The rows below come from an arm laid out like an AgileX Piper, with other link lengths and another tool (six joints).
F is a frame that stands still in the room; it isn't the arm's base.
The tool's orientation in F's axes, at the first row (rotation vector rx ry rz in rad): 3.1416, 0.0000, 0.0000
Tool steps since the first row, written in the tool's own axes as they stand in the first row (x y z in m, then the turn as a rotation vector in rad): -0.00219, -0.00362, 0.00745, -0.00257, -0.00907, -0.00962; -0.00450, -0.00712, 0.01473, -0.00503, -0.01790, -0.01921; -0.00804, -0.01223, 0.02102, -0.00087, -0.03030, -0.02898; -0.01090, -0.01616, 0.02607, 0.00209, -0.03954, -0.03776; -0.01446, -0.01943, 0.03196, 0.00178, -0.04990, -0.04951; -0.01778, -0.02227, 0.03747, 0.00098, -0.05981, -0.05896
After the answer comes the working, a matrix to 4 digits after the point.
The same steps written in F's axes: -0.00219, 0.00362, -0.00745, -0.00257, 0.00907, 0.00962; -0.00450, 0.00712, -0.01473, -0.00503, 0.01790, 0.01921; -0.00804, 0.01223, -0.02102, -0.00087, 0.03030, 0.02898; -0.01090, 0.01616, -0.02607, 0.00209, 0.03954, 0.03776; -0.01446, 0.01943, -0.03196, 0.00178, 0.04990, 0.04951; -0.01778, 0.02227, -0.03747, 0.00098, 0.05981, 0.05896
The tool's axes in the first row as the columns of a matrix, in F's axes (rounded; the answer above uses it unrounded):
1.0000, 0.0000, 0.0000
0.0000, -1.0000, 0.0000
0.0000, 0.0000, -1.0000

